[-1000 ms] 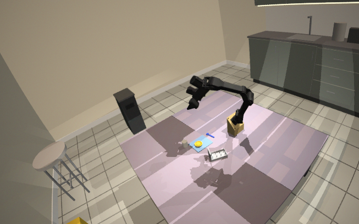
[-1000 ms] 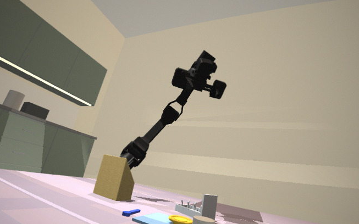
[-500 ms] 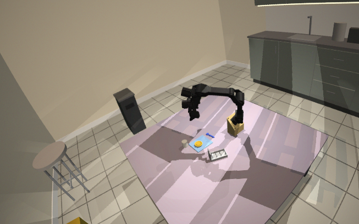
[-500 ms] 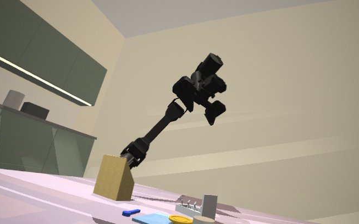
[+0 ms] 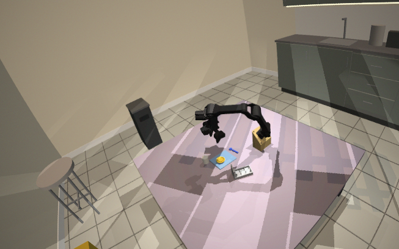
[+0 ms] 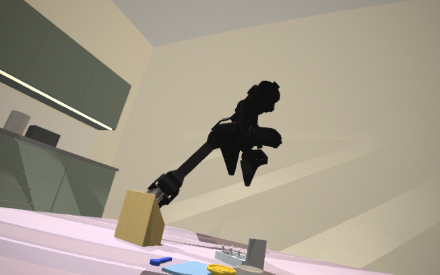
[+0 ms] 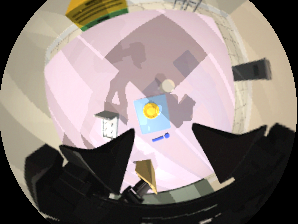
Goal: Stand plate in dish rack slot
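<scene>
Now: gripper tip 1 cm past the yellow plate, 1 cm to the right of it and 19 cm above it. Also, from my gripper tip: grey dish rack: 1 cm behind, 21 cm to the left, 18 cm below; then blue utensil: 15 cm behind, 20 cm below; then small grey cup: 6 cm ahead, 7 cm to the right, 18 cm below.
</scene>
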